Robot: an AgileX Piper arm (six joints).
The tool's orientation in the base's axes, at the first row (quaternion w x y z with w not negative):
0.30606, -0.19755, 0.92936, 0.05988
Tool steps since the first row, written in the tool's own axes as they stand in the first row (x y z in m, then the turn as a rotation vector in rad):
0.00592, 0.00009, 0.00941, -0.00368, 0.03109, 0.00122
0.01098, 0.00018, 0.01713, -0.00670, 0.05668, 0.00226
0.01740, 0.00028, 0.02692, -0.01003, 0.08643, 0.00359
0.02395, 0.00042, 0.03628, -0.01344, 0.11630, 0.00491
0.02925, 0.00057, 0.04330, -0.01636, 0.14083, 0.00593
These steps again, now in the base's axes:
0.00075, 0.00031, -0.01109, -0.00919, 0.02994, 0.00090
0.00120, 0.00051, -0.02031, -0.01674, 0.05459, 0.00160
0.00178, 0.00076, -0.03200, -0.02558, 0.08321, 0.00222
0.00202, 0.00089, -0.04342, -0.03442, 0.11197, 0.00289
0.00189, 0.00091, -0.05221, -0.04162, 0.13561, 0.00356

